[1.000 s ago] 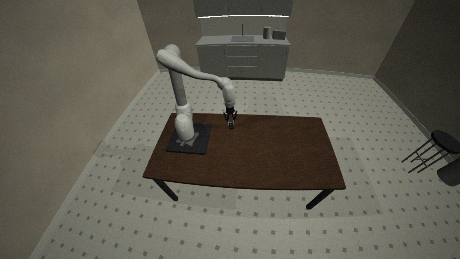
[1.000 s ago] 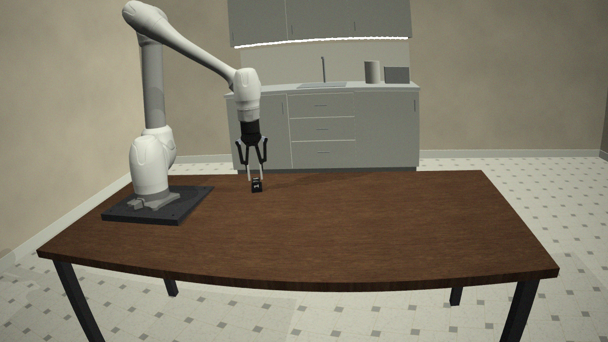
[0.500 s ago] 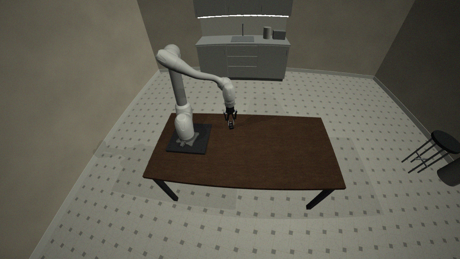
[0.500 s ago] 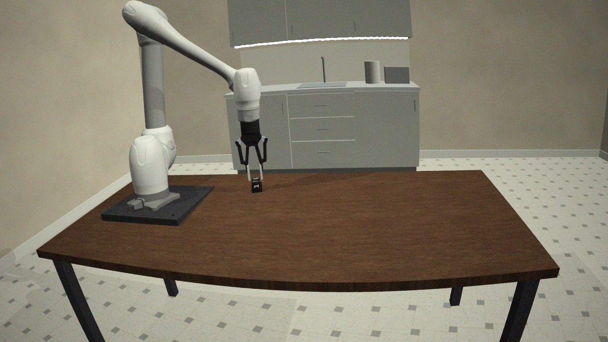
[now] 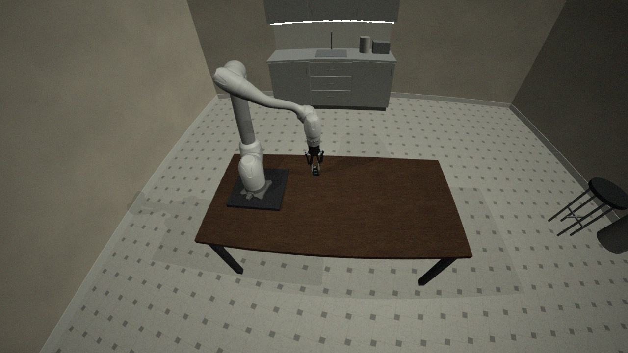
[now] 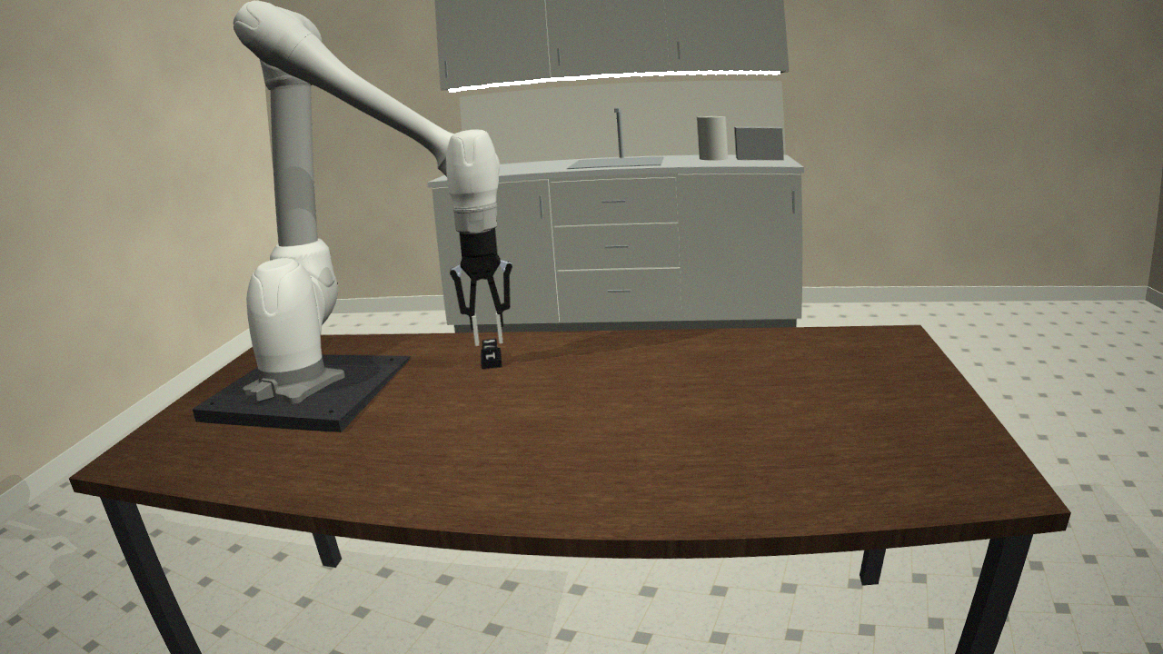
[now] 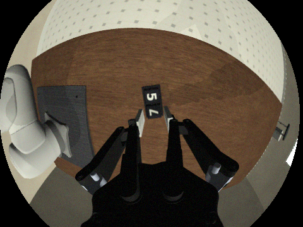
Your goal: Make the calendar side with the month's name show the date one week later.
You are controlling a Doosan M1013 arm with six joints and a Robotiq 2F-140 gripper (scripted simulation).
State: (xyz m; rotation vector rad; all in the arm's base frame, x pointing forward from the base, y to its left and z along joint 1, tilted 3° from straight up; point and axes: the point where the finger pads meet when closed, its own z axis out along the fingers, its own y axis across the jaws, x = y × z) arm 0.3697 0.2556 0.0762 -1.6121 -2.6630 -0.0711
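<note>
The dark tray is 1 cm behind my hand, 2 cm to the left of it and 7 cm below it.
</note>
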